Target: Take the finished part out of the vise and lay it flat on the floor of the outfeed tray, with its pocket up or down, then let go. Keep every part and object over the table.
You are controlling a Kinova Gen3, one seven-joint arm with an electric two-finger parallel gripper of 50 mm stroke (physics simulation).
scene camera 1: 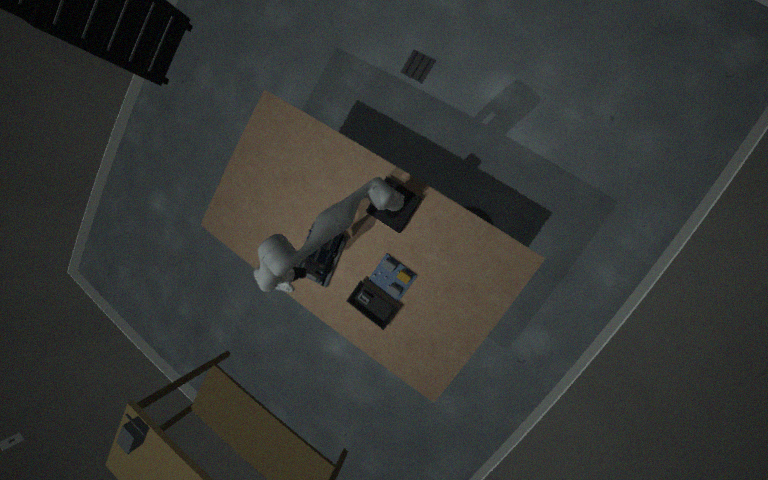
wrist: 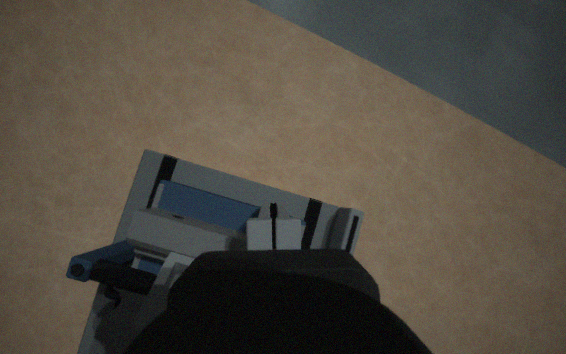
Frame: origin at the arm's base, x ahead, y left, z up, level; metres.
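Seen in the pictures: gripper, fingertip midpoint: (scene camera 1: 304,275) (wrist: 273,218).
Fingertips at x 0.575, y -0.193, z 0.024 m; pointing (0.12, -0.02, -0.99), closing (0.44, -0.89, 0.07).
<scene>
A point is followed by its place in that frame.
My gripper (wrist: 273,218) {x 0.575, y -0.193, z 0.024 m} is shut and empty; its two light fingers meet at a thin dark line. It is above the vise (wrist: 235,184) {x 0.586, y -0.155, z -0.025 m} (scene camera 1: 335,257) {x 0.410, y -0.112, z -0.024 m}, which has a grey base plate, a blue strip, grey jaws and a blue handle at its left. A light grey part (wrist: 173,262) {x 0.532, y -0.150, z 0.057 m} shows in the vise, left of the fingers, mostly hidden by the dark gripper body. Its pocket cannot be made out now. In the scene view the arm covers part of the vise and the fingertips are hidden. A dark tray (scene camera 1: 391,318) {x 0.491, y 0.302, z -0.004 m}, likely the outfeed tray, has a small grey framed shape at its left end.
A blue plate (scene camera 1: 382,275) {x 0.346, y 0.144, z -0.036 m} carrying grey blocks and a yellow block (scene camera 1: 403,275) {x 0.275, y 0.231, z -0.001 m} lies beside the dark tray. The arm (scene camera 1: 331,223) {x 0.148, y -0.033, z 0.482 m} reaches across the table (scene camera 1: 470,271) {x 0.083, y 0.483, z -0.045 m} from a dark base (scene camera 1: 400,221) {x 0.065, y 0.076, z 0.000 m}. The table edge runs across the upper right of the wrist view.
</scene>
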